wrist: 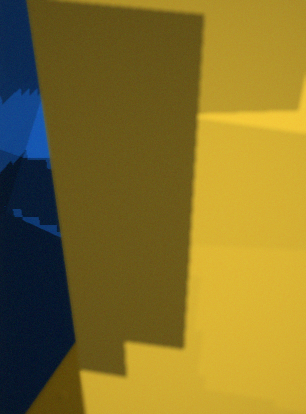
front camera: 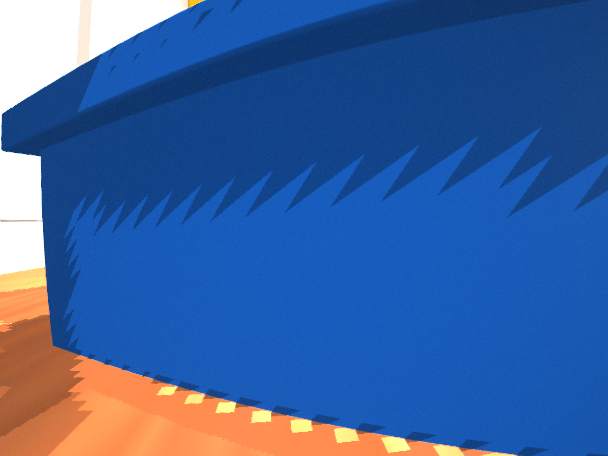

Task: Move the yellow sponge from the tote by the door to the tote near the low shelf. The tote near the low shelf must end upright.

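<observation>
The blue tote stands upright right in front of the base and fills the front camera view; its rim runs across the top. In the wrist view its dark blue inside shows at the left. My gripper is down inside the tote, shut on the yellow sponge. Yellow surfaces fill most of the wrist view, and the jaws and the sponge are hard to tell apart this close. A sliver of yellow shows above the rim in the front camera view.
The tote rests on an orange floor with a line of pale yellow squares along its base. A white wall and a pale upright strip lie behind at the left.
</observation>
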